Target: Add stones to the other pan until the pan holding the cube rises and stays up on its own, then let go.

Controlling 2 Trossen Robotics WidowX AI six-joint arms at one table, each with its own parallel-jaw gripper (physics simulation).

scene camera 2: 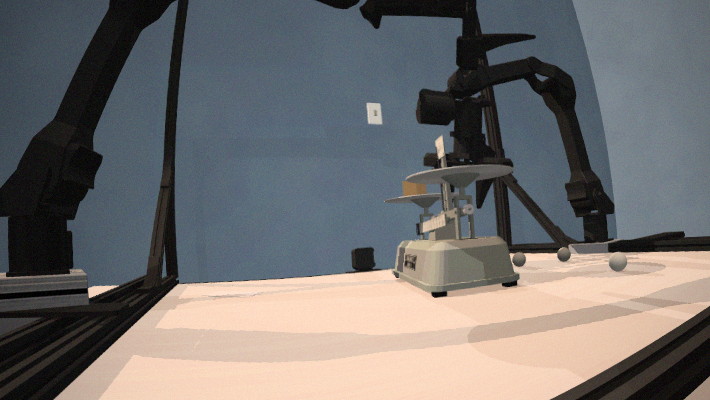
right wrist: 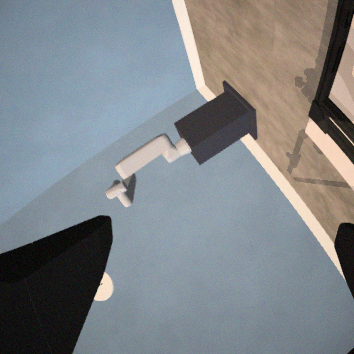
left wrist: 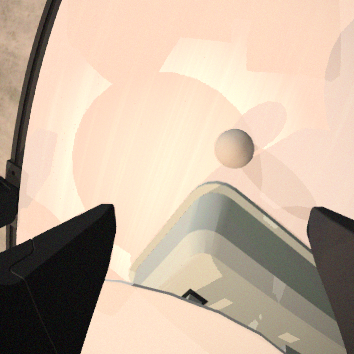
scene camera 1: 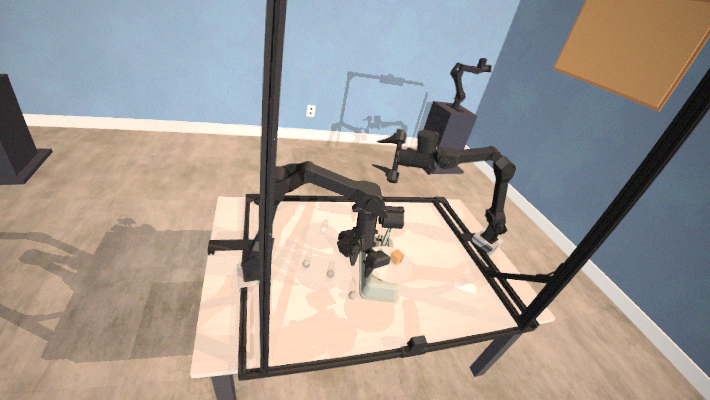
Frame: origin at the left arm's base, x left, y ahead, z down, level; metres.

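Where they show: left gripper, between the fingertips: [left wrist: 215, 218] [scene camera 1: 359, 271]; right gripper, between the fingertips: [scene camera 2: 537, 2] [right wrist: 230, 233] [scene camera 1: 374, 153]; left arm's base, origin of its link: [scene camera 2: 596, 241] [scene camera 1: 253, 273]; right arm's base, origin of its link: [scene camera 2: 40, 273] [scene camera 1: 489, 237].
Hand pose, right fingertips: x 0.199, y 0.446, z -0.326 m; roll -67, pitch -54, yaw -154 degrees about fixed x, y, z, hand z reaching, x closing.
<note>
Things, the pixels of their top centre, and the offset from my right fingertips. "spot": a spot on its surface instead. Level surfaces: height alone.
- balance scale, centre of its top: [scene camera 2: 435, 137] [scene camera 1: 393, 222] dx -0.255, dy -0.014, dz +0.114 m
- orange cube, centre of its top: [scene camera 2: 414, 181] [scene camera 1: 398, 253] dx -0.335, dy -0.022, dz +0.173 m
- farther pan, centre of its top: [scene camera 2: 425, 198] dx -0.343, dy -0.050, dz +0.205 m
- nearer pan, a spot on its surface: [scene camera 2: 422, 176] spot: dx -0.180, dy +0.078, dz +0.193 m
- stone, centre of its top: [left wrist: 232, 152] [scene camera 1: 353, 292] dx -0.346, dy -0.150, dz +0.320 m
- table, height of its surface: dz +0.347 m
- small black block, a spot on its surface: [scene camera 2: 363, 259] spot: dx -0.551, dy -0.024, dz +0.318 m
The balance scale [scene camera 1: 381, 294] [scene camera 2: 450, 262] [left wrist: 215, 250] stands on the table. The orange cube [scene camera 1: 397, 257] [scene camera 2: 414, 188] sits on the farther pan [scene camera 2: 427, 199] in scene camera 2, which looks lower than the nearer pan [scene camera 2: 422, 176]. No stone shows on the nearer pan, but its top is seen edge-on. A stone [scene camera 1: 352, 295] [left wrist: 234, 148] lies on the table beside the scale's base. Other stones [scene camera 1: 306, 263] [scene camera 1: 330, 273] [scene camera 1: 323, 230] lie farther left. My left gripper [scene camera 1: 362, 265] [left wrist: 215, 218] is open and empty above the scale. My right gripper [scene camera 1: 376, 153] [right wrist: 230, 233] is open and empty, high up.
A black frame [scene camera 1: 390, 356] borders the table [scene camera 1: 440, 315], with an upright post [scene camera 1: 269, 150] in front of the left arm. A small black block [scene camera 1: 416, 345] [scene camera 2: 363, 259] is on the frame. A dark pedestal [scene camera 1: 447, 125] [right wrist: 215, 125] stands beyond the table.
</note>
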